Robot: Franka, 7 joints.
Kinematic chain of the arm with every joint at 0, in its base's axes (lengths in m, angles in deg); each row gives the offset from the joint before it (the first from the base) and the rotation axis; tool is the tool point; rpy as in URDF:
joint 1: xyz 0 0 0.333 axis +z
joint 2: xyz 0 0 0 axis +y
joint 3: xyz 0 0 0.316 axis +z
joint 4: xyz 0.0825 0 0 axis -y
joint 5: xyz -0.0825 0 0.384 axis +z
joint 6: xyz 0 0 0 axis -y
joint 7: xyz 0.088 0 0 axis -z
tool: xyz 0 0 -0.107 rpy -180 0 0
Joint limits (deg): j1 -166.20..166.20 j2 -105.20..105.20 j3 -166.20..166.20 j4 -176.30..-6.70 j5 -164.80..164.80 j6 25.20..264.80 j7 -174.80..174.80
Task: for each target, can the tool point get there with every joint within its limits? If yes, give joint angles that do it. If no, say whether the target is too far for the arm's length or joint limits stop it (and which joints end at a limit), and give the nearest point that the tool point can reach.
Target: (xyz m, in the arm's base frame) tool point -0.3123 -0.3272 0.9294
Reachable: yes | joints -5.52 3.18 -117.51 -61.12 106.60 198.43 -127.59
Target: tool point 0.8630 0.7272 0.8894
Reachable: no: too far | nearest point 0.5884 0.4958 0.7124 | short by 0.400 m
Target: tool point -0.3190 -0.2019 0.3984
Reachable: yes | joints -33.15 75.43 -106.19 -157.43 -74.68 139.34 13.23
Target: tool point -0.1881 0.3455 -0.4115
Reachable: no: joint limits stop it (at a limit: joint 2) | nearest point -0.1827 0.3355 -0.3515 | short by 0.061 m
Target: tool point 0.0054 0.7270 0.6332
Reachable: yes | joints -46.00 -38.65 115.22 -73.88 -135.59 128.92 -94.83
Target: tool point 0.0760 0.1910 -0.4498
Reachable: no: joint limits stop it (at a limit: joint 2) | nearest point 0.0803 0.2018 -0.3566 | short by 0.094 m
